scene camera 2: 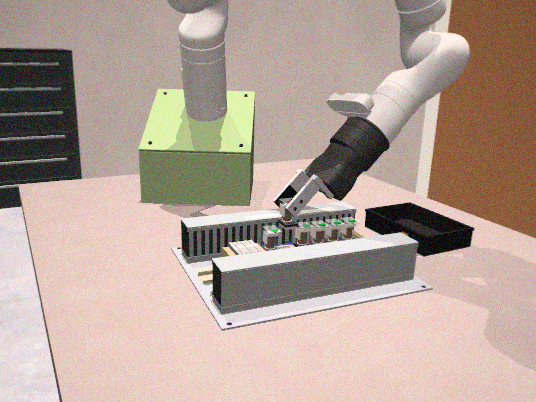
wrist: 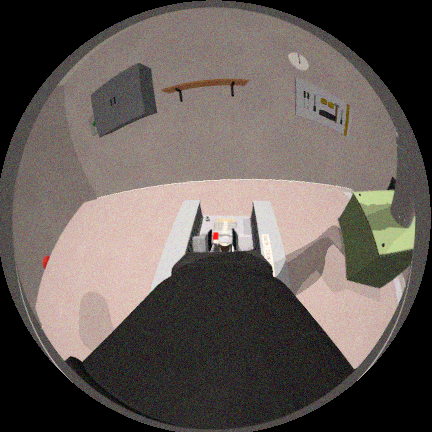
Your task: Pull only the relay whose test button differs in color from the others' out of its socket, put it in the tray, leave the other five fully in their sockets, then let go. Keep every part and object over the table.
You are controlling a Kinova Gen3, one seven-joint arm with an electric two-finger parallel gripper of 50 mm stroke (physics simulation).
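Places are measured from the arm's base along level axes (x ahead, y left, z up), in centimetres.
Where they show: gripper, fingertip midpoint: [scene camera 2: 283, 209] [wrist: 221, 236]; arm's base, origin of the base link: [scene camera 2: 207, 109].
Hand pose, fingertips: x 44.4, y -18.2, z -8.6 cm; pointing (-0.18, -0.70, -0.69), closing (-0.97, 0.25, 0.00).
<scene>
Things, the pixels of their top centre, and the offset from my fingertips. "pt": a spot on its surface instead.
- relay with the red test button, middle of its top: [wrist: 221, 235] [scene camera 2: 288, 200] dx +0.2, dy +0.8, dz +1.3 cm
- black tray, surface spot: [scene camera 2: 447, 243] pt dx +12.5, dy +27.3, dz -8.3 cm
- far slotted duct, middle of its top: [wrist: 274, 260] [scene camera 2: 272, 213] dx -7.2, dy +4.7, dz -3.5 cm
- white mounting plate, middle of its top: [scene camera 2: 292, 266] dx +0.6, dy +1.9, dz -9.5 cm
The relay with the red test button [scene camera 2: 286, 214] [wrist: 223, 238] is between the fingertips, raised above the row, its lower end above a socket [scene camera 2: 289, 234] with no relay in it. My gripper [scene camera 2: 286, 207] [wrist: 221, 236] is shut on this relay and tilted. Relays with green buttons stand in the row: one [scene camera 2: 271, 238] to the left of the vacant socket and several [scene camera 2: 303, 235] [scene camera 2: 334, 231] to its right; they look seated, though their lower parts are hidden by the near duct. The black tray [scene camera 2: 447, 243] is on the table, right of the panel.
A near grey wiring duct [scene camera 2: 315, 280] and a far slotted duct [scene camera 2: 270, 216] flank the relay row on the white mounting plate [scene camera 2: 320, 303]. White terminal blocks [scene camera 2: 245, 247] are at the row's left end. A green block [scene camera 2: 195, 177] [wrist: 362, 250] stands behind, at the arm's base.
</scene>
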